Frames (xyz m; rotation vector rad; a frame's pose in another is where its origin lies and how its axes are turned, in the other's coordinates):
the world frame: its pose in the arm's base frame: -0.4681 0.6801 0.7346 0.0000 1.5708 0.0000
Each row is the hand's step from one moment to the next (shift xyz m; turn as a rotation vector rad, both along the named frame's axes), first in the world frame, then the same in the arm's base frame.
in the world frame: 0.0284 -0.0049 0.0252 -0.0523 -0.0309 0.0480
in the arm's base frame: 0.0252 -0.0049 -0.0284 0.0480 -0.0309 0.0523
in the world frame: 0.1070 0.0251 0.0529 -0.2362 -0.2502 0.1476
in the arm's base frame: 0.0529 0.0251 -0.1070 0.1476 -0.2502 0.2362
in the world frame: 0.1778 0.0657 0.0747 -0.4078 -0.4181 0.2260
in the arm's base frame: 0.0747 0.0657 -0.1778 0.2260 -0.4181 0.4078
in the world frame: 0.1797 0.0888 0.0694 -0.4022 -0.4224 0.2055
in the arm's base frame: 0.0694 0.0888 -0.1797 0.2055 -0.4224 0.4022
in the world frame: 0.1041 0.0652 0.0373 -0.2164 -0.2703 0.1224
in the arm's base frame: 0.0373 0.0652 -0.1041 0.1224 -0.2703 0.2164
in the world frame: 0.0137 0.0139 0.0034 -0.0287 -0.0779 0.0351
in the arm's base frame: 0.0034 0.0139 -0.0137 0.0351 -0.0779 0.0287
